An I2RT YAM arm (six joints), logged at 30 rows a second.
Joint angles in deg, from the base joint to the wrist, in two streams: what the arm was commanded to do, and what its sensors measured. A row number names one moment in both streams.
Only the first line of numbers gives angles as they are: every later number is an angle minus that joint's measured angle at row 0.
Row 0, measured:
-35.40, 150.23, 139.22, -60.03, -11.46, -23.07
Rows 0 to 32, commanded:
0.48, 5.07, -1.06, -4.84, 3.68, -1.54
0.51, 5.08, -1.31, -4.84, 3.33, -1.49
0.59, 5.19, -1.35, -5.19, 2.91, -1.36
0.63, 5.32, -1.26, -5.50, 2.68, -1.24
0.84, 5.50, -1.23, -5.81, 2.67, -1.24
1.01, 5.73, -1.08, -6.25, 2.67, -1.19
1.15, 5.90, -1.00, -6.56, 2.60, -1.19
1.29, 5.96, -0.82, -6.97, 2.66, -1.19
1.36, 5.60, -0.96, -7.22, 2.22, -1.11
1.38, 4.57, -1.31, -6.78, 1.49, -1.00
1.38, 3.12, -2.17, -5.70, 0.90, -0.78
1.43, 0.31, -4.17, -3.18, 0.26, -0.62
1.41, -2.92, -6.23, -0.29, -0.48, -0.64
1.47, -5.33, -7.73, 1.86, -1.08, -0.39
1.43, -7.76, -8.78, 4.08, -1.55, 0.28
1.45, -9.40, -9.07, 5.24, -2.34, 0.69
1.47, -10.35, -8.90, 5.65, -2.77, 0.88
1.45, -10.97, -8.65, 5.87, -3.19, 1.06
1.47, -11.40, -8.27, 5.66, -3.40, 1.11
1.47, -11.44, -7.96, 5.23, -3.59, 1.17
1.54, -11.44, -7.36, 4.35, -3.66, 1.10
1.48, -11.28, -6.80, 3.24, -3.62, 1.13
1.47, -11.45, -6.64, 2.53, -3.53, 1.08
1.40, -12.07, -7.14, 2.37, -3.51, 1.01
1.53, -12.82, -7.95, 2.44, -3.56, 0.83
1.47, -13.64, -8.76, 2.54, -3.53, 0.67
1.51, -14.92, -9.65, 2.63, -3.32, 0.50
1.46, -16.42, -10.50, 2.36, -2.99, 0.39
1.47, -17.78, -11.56, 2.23, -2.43, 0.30
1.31, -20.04, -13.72, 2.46, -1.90, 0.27
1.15, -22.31, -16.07, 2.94, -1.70, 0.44
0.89, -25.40, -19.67, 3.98, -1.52, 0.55
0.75, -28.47, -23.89, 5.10, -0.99, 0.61
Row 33, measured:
1.34, -20.35, -18.06, 4.76, -1.58, 0.46
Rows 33 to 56, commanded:
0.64, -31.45, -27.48, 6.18, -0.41, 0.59
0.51, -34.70, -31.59, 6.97, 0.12, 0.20
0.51, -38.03, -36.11, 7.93, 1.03, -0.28
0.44, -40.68, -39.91, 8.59, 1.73, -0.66
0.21, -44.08, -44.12, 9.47, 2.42, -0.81
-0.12, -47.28, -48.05, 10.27, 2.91, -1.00
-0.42, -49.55, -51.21, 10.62, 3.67, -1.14
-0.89, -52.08, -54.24, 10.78, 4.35, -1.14
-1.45, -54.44, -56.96, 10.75, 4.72, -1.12
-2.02, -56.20, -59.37, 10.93, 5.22, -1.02
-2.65, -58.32, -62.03, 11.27, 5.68, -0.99
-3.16, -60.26, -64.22, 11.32, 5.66, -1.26
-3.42, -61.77, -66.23, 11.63, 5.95, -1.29
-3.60, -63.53, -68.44, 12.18, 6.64, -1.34
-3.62, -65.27, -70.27, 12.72, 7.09, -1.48
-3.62, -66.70, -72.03, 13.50, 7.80, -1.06
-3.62, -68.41, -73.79, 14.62, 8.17, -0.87
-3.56, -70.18, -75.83, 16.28, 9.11, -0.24
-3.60, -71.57, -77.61, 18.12, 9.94, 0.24
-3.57, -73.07, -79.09, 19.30, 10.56, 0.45
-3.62, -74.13, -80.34, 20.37, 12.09, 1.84
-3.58, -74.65, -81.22, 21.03, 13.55, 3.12
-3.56, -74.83, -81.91, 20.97, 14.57, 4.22
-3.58, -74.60, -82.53, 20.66, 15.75, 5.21
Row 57, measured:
-3.60, -73.85, -80.94, 17.35, 11.58, 1.51
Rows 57 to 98, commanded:
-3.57, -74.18, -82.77, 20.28, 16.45, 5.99
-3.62, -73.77, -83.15, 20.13, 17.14, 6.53
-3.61, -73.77, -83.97, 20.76, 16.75, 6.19
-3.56, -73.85, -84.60, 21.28, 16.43, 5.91
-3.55, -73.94, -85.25, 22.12, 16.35, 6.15
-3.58, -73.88, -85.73, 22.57, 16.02, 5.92
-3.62, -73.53, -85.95, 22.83, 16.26, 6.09
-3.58, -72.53, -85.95, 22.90, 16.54, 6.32
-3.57, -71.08, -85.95, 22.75, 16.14, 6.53
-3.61, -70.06, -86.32, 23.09, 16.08, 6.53
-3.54, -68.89, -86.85, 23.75, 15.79, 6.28
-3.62, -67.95, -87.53, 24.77, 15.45, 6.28
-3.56, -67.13, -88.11, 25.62, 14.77, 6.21
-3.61, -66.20, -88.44, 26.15, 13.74, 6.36
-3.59, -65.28, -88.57, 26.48, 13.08, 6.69
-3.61, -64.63, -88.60, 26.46, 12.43, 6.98
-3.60, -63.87, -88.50, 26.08, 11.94, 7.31
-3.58, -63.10, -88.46, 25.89, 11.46, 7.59
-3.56, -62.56, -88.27, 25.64, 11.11, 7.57
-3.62, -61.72, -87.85, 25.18, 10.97, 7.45
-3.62, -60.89, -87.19, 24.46, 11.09, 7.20
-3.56, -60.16, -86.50, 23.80, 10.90, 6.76
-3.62, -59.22, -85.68, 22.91, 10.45, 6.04
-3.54, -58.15, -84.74, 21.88, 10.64, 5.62
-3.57, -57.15, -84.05, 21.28, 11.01, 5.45
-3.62, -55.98, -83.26, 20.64, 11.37, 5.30
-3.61, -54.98, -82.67, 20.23, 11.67, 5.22
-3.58, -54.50, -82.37, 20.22, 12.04, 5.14
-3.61, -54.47, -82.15, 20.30, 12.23, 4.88
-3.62, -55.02, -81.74, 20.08, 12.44, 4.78
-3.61, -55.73, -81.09, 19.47, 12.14, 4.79
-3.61, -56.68, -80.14, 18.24, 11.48, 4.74
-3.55, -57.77, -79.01, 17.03, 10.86, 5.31
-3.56, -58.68, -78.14, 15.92, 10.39, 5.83
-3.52, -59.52, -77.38, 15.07, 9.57, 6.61
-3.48, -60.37, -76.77, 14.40, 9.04, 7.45
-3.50, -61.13, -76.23, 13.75, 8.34, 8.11
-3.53, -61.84, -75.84, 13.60, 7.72, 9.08
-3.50, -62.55, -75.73, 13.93, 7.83, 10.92
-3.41, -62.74, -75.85, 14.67, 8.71, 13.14
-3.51, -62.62, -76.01, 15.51, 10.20, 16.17
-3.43, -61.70, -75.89, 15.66, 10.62, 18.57
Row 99, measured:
-3.58, -62.27, -76.41, 17.25, 10.12, 11.06
